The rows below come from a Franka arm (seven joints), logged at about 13 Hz.
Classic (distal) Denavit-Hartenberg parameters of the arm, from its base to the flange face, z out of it. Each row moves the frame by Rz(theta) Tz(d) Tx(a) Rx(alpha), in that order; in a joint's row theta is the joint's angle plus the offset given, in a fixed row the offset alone. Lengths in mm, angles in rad.
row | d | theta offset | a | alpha
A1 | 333 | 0 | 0 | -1.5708
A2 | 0 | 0 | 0 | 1.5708
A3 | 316 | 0 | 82.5 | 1.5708
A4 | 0 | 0 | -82.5 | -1.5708
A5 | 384 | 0 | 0 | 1.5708
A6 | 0 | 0 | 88 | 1.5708
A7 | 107 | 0 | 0 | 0
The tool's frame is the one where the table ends.
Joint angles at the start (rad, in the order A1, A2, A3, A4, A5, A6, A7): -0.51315 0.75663 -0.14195 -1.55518 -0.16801 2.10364 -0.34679
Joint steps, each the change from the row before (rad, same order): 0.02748 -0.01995 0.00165 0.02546 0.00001 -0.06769 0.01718; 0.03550 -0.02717 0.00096 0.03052 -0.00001 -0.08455 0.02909; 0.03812 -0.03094 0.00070 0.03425 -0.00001 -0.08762 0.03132; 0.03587 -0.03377 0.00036 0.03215 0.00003 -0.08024 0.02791; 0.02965 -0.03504 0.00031 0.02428 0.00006 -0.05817 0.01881; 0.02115 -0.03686 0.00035 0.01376 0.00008 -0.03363 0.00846; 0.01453 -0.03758 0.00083 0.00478 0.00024 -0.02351 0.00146; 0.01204 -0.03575 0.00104 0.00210 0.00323 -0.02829 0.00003; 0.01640 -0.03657 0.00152 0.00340 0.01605 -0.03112 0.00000
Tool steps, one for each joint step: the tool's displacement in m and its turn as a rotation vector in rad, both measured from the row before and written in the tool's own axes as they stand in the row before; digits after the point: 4 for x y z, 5 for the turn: 0.0044 -0.0133 -0.0238 -0.00059 -0.01802 -0.00226; 0.0027 -0.0175 -0.0310 -0.00229 -0.02170 0.00526; -0.0001 -0.0191 -0.0353 -0.00503 -0.01712 0.00698; -0.0040 -0.0179 -0.0362 -0.00628 -0.00935 0.00649; -0.0065 -0.0145 -0.0337 -0.00703 0.00520 0.00223; -0.0081 -0.0094 -0.0302 -0.00647 0.01973 -0.00175; -0.0093 -0.0060 -0.0259 -0.00366 0.02087 -0.00452; -0.0101 -0.0054 -0.0224 0.00217 0.01214 -0.00461; -0.0103 -0.0097 -0.0236 0.01411 0.01489 -0.00884
